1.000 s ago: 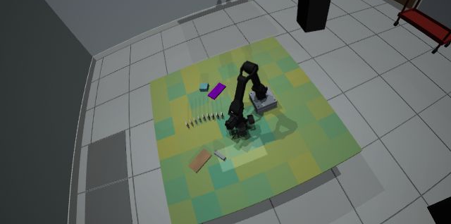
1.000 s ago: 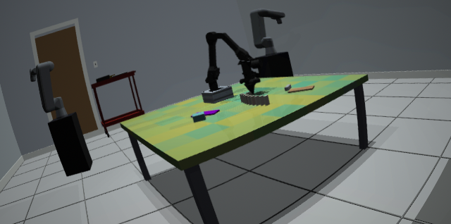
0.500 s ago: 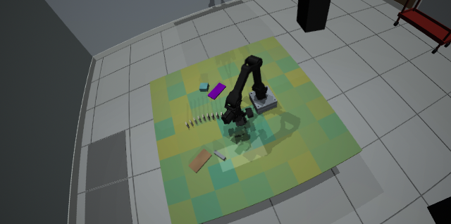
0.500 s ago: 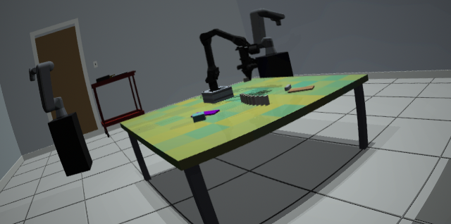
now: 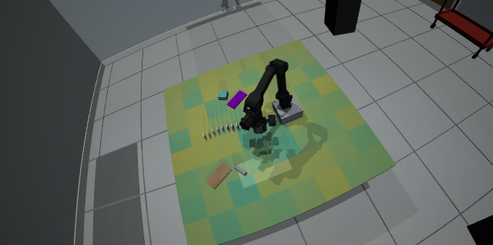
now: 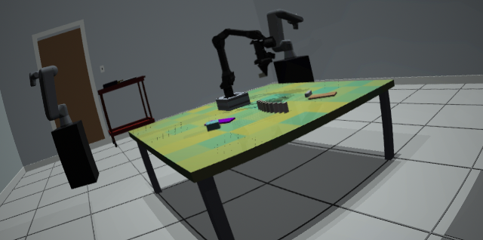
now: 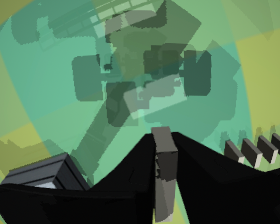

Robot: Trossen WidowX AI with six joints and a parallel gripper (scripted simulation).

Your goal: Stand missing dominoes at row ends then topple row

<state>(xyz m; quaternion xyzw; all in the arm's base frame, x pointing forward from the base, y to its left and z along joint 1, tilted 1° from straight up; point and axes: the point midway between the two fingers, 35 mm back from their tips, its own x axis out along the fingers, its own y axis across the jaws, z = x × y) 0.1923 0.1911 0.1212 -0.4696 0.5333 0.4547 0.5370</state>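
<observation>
The grey piece is 17 cm ahead of my gripper tip, 16 cm to the left of it and 15 cm below it. The rest, counted from my gripper tip: teal block: 22 cm ahead, 44 cm to the right, 14 cm below; flat purple piece: 12 cm ahead, 38 cm to the right, 16 cm below; flat brown board: 31 cm ahead, 17 cm to the left, 16 cm below.
</observation>
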